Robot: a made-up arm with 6 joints.
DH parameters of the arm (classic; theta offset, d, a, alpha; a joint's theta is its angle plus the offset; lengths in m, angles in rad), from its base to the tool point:
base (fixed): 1.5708 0.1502 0 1.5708
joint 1: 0 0.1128 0.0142 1.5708
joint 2: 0 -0.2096 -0.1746 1.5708
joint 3: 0 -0.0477 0.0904 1.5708
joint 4: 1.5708 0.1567 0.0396 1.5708
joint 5: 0 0.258 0.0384 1.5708
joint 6: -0.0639 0 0.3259 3.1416
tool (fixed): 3.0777 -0.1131 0 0
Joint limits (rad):
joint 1: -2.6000..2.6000
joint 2: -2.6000..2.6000
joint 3: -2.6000..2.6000
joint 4: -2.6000..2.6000
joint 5: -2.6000..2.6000
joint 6: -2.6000..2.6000
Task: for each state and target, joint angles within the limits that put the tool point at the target. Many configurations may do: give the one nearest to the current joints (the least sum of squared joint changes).
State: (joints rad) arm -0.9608 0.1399 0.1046 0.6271 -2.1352 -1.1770
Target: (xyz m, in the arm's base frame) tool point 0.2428 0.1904 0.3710
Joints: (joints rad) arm -1.0915 0.3963 0.0982 0.6092 -1.8823 -1.2362
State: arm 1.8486 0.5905 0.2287 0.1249 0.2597 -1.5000
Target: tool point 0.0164 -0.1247 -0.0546
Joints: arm 2.2837 0.8398 0.4245 0.0121 0.4431 -1.7652
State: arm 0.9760 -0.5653 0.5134 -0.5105 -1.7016 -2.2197
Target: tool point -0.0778 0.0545 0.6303
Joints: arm 0.2397 -0.9991 0.5632 -0.4672 -2.1401 -2.6000
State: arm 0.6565 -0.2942 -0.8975 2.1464 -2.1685 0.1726
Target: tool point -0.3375 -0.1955 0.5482
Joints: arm 0.3630 0.0995 -0.9485 1.8981 -2.5607 0.5797
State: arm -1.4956 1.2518 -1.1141 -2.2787 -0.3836 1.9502
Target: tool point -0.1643 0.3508 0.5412
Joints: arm -2.2816 1.3625 -1.0383 -2.1252 -0.2994 2.0750
